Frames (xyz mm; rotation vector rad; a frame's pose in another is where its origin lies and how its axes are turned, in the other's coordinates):
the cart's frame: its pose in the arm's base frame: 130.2 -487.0 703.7 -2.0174 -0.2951 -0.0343
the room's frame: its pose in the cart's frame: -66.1 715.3 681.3 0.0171 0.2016 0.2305
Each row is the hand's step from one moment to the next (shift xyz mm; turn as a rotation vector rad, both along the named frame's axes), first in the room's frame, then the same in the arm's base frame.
Working: the room's frame: its pose in the arm's base frame: 154.0 -197.1 -242.6 -2.0006 0.0651 -0.0894

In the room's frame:
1: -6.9 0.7 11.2 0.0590 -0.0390 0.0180
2: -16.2 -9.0 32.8 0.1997 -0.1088 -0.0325
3: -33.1 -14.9 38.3 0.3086 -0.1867 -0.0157
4: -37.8 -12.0 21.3 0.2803 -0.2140 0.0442
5: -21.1 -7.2 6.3 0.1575 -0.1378 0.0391
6: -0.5 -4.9 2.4 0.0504 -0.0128 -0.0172
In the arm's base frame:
1: -5.8 10.4 -5.5 0.0606 0.0275 0.0299
2: -13.0 34.8 -6.0 0.1964 -0.0012 0.1191
3: -29.3 43.7 -3.5 0.3068 0.0371 0.1866
4: -35.6 27.6 0.8 0.2844 0.1051 0.1855
5: -20.4 10.5 3.2 0.1612 0.0793 0.1142
6: -0.2 4.3 3.4 0.0487 -0.0146 0.0205

